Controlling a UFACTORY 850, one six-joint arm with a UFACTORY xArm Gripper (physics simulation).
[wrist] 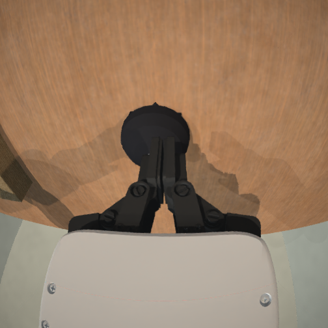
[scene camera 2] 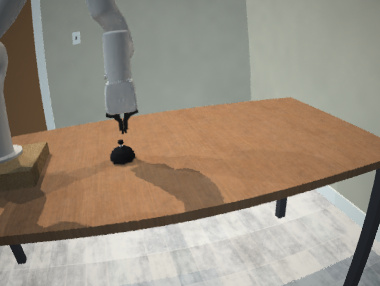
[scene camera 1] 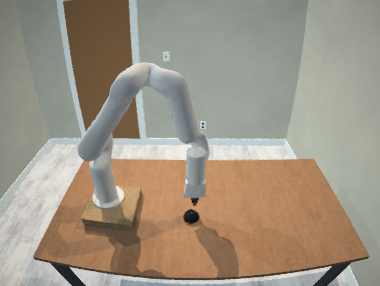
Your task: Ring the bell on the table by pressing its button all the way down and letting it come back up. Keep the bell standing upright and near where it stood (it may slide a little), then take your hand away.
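The black domed bell (scene camera 1: 191, 216) (scene camera 2: 122, 155) (wrist: 145, 122) stands upright on the wooden table. Its small button (scene camera 2: 120, 142) sticks up at the top in the second scene view, on a short light stem; in the wrist view the fingers hide it. My gripper (scene camera 1: 195, 203) (scene camera 2: 124, 132) (wrist: 164, 151) is shut with nothing between the fingers. It points down just above the bell, with a small gap between the fingertips and the button in the second scene view. The fingertips stand slightly to the right of the button there.
The wooden table (scene camera 1: 280, 210) (scene camera 2: 240, 145) (wrist: 260, 60) carries the bell. The arm's base stands on a tan block (scene camera 1: 131, 212) (scene camera 2: 37, 162) (wrist: 12, 175) at the table's left. The arm's shadow falls across the table beside the bell.
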